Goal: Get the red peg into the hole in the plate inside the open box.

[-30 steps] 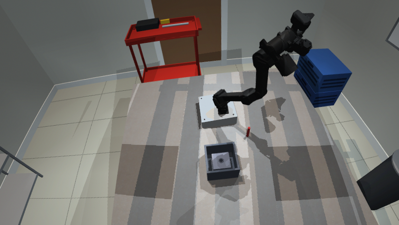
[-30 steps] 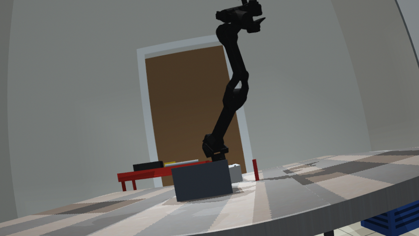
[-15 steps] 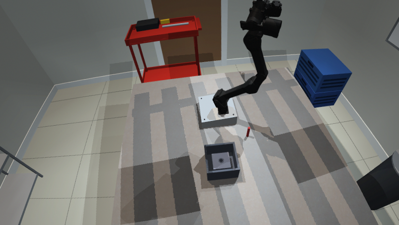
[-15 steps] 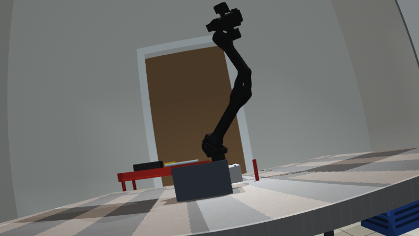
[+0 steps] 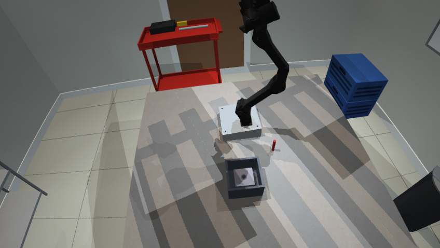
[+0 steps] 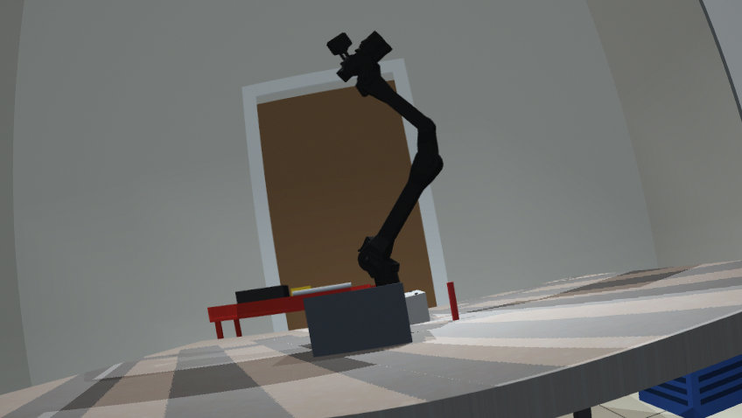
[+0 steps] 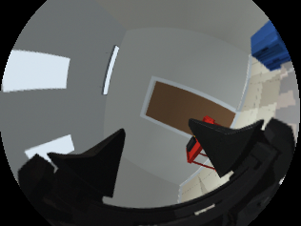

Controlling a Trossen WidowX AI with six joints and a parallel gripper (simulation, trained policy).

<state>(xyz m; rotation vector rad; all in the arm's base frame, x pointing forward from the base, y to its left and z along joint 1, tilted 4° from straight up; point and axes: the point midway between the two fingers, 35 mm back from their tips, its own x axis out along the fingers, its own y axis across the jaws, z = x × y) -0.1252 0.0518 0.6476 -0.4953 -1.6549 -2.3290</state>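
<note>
My gripper tip is now 30 cm short of the red peg, 13 cm to the right of it and 69 cm above it. Also, from my gripper tip: plate: 48 cm ahead, 5 cm to the right, 68 cm below; dark box: 48 cm ahead, 5 cm to the right, 70 cm below.
</note>
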